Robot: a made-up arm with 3 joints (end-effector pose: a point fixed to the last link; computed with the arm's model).
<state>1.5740 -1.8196 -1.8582</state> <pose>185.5 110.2 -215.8 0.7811 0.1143 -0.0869 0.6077</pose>
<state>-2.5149 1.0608 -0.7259</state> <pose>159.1 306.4 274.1 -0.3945 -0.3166 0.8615 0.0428</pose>
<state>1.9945 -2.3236 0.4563</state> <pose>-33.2 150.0 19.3 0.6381 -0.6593 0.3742 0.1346</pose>
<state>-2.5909 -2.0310 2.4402</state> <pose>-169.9 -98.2 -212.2 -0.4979 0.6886 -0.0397 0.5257</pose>
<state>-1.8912 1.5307 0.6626</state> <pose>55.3 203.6 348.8 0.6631 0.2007 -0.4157 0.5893</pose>
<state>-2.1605 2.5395 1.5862</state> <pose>-39.8 -118.9 391.2 0.9116 -0.2846 -0.0840 0.2844</pose>
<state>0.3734 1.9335 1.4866</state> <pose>-86.3 1.0 450.5 0.4348 0.6988 0.4553 0.3396</pose>
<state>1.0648 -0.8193 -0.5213</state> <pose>37.9 -213.3 -137.8 0.2838 -0.2795 0.2462 0.8836</pose>
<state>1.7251 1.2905 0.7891</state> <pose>41.8 -262.9 321.9 -0.2713 0.5367 0.7600 0.2465</pose>
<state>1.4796 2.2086 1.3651</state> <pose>-29.7 6.7 424.5 -0.0511 0.8917 0.4448 0.0665</pose>
